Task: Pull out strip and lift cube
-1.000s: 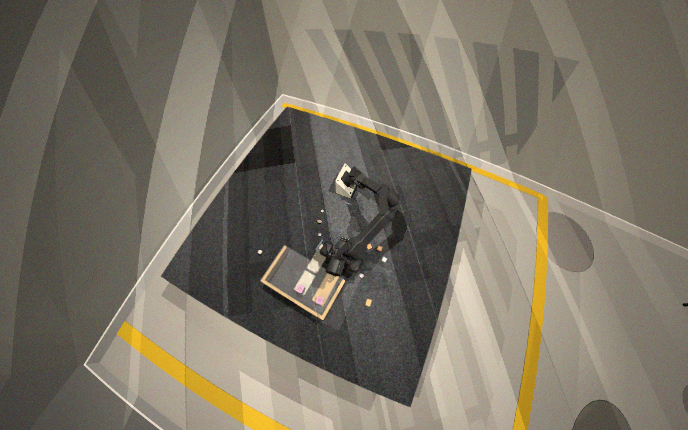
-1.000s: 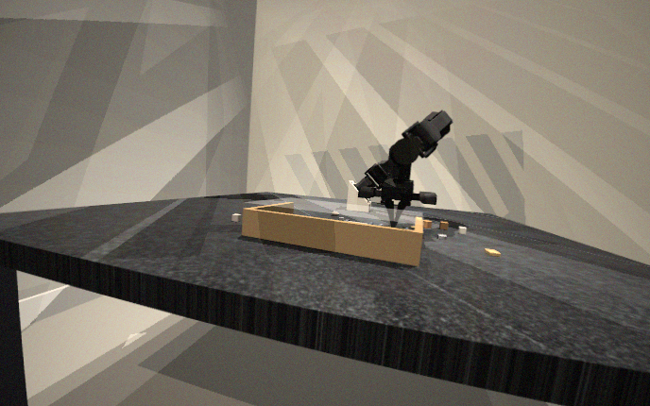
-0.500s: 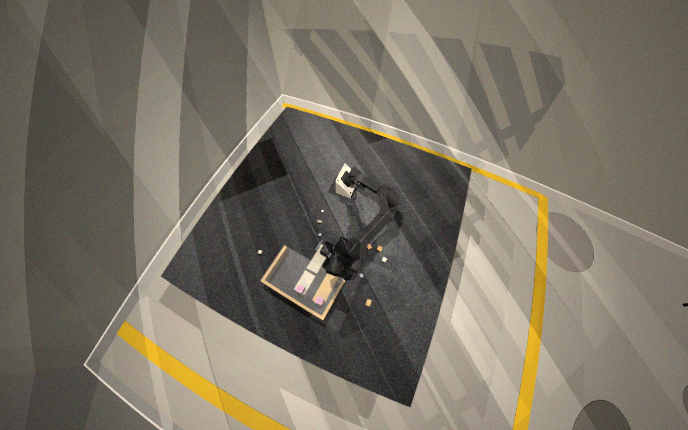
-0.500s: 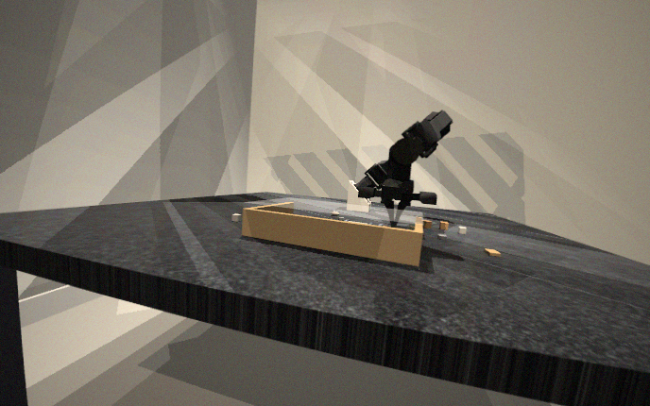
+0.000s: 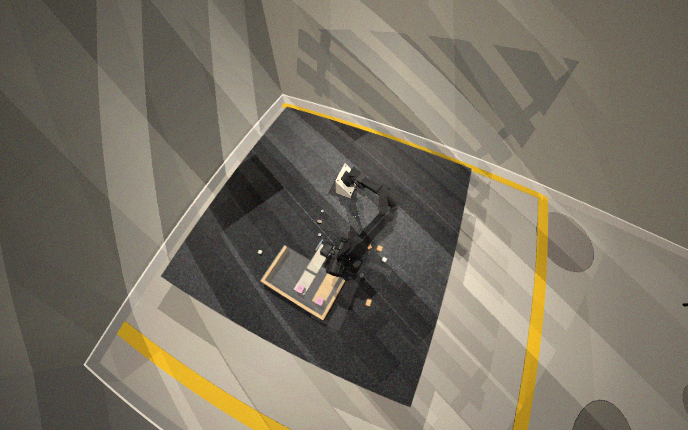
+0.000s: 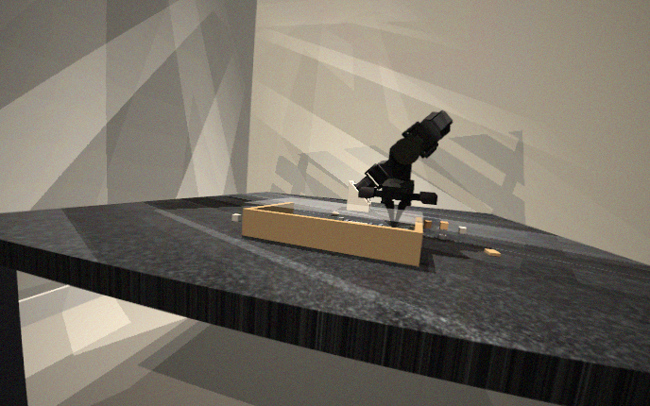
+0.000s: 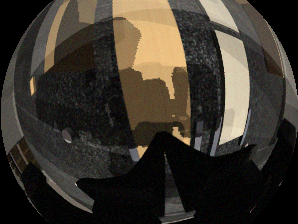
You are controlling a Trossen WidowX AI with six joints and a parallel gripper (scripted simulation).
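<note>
The tan strip is 100 mm ahead of my gripper tip.
</note>
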